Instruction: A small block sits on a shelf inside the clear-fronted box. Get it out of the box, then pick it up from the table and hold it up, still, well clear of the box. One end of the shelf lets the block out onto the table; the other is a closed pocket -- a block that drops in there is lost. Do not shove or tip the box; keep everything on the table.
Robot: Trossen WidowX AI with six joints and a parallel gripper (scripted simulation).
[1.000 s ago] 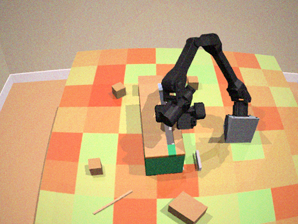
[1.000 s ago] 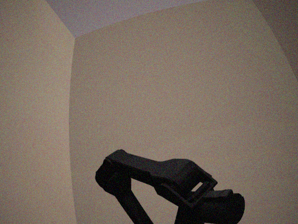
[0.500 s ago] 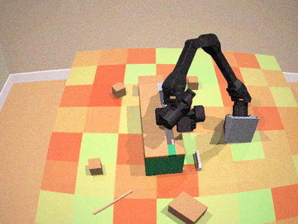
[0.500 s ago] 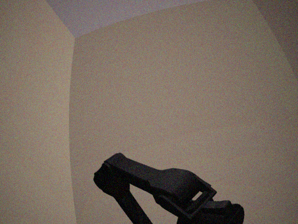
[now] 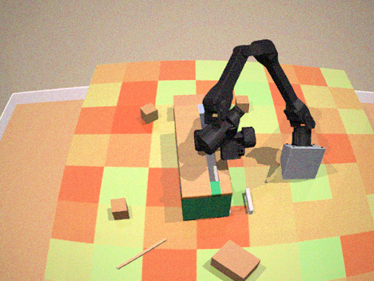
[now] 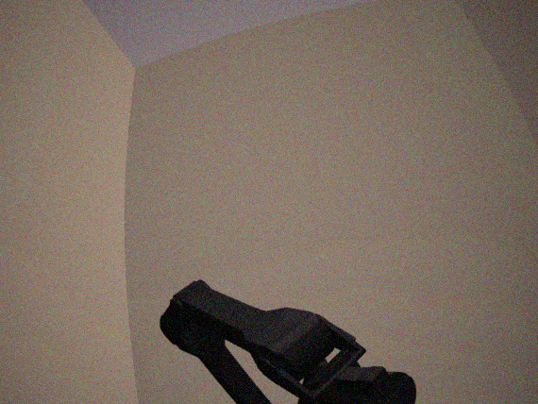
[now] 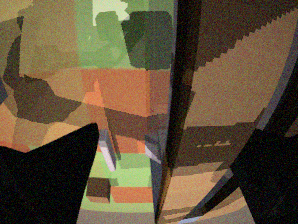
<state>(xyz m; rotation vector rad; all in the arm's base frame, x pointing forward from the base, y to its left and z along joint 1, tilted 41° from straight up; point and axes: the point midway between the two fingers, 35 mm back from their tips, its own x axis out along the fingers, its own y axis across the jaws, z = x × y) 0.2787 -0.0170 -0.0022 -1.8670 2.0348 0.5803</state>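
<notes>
The brown block is 5 cm ahead of my gripper tip and 2 cm to the right of it. Also, from my gripper tip: long box (3 cm below, 3 cm ahead, 1 cm to the left); then thin stick (33 cm to the left, 28 cm ahead, 9 cm below).
</notes>
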